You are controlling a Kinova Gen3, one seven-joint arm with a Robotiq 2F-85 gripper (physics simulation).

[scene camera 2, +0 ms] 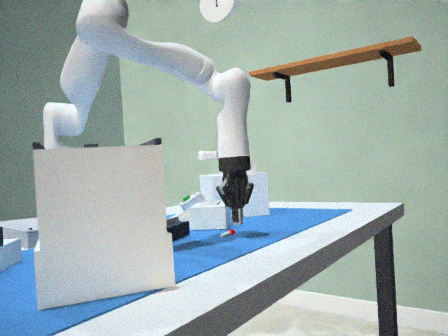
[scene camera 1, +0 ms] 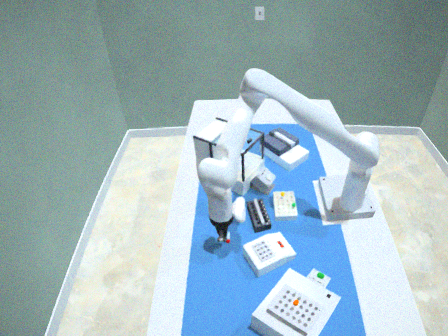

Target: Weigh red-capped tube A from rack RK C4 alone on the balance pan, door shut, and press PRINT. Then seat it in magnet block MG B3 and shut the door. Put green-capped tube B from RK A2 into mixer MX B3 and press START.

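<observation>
The red-capped tube A (scene camera 1: 228,239) (scene camera 2: 228,233) lies on its side on the blue mat. My gripper (scene camera 1: 221,239) (scene camera 2: 237,222) is shut and empty, pointing down, with its fingertips above and close beside the tube. A green cap (scene camera 1: 294,205) and a yellow cap show in the cream rack (scene camera 1: 285,215). The balance (scene camera 1: 202,150) (scene camera 2: 100,225) has a dark-framed shield. The arm covers part of it in scene camera 1, and its door's state is unclear. A large white box (scene camera 1: 270,320) with a hole grid and an orange cap stands near the front, beside a green button (scene camera 1: 320,275).
A white box (scene camera 1: 280,262) (scene camera 2: 207,216) with a small hole grid and a red mark stands right of my gripper. A black slotted block (scene camera 1: 259,220) (scene camera 2: 179,230) lies behind it. A dark-topped white device (scene camera 1: 295,157) is farther back. A wooden shelf (scene camera 2: 340,59) hangs on the wall.
</observation>
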